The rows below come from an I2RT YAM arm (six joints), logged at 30 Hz.
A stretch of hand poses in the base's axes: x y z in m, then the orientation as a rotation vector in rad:
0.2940, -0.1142, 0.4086, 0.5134, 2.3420, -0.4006
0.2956, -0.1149, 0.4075, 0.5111, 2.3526, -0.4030
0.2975, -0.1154, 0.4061, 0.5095, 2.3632, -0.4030
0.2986, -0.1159, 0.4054, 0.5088, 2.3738, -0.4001
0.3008, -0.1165, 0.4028, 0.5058, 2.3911, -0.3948
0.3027, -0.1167, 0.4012, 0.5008, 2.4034, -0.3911
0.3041, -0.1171, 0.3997, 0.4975, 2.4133, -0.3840
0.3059, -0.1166, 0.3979, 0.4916, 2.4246, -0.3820
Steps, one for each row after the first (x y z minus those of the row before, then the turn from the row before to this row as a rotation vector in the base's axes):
0.0016, -0.0007, -0.0011, 0.0005, 0.0106, 0.0013
0.0019, -0.0005, -0.0014, 0.0024, 0.0100, 0.0015
0.0011, -0.0005, -0.0007, 0.0046, 0.0093, 0.0017
0.0022, -0.0006, -0.0026, 0.0073, 0.0149, 0.0042
0.0019, -0.0002, -0.0016, 0.0043, 0.0106, 0.0050
0.0014, -0.0004, -0.0015, 0.0064, 0.0075, 0.0045
0.0018, 0.0005, -0.0018, 0.0027, 0.0100, 0.0051

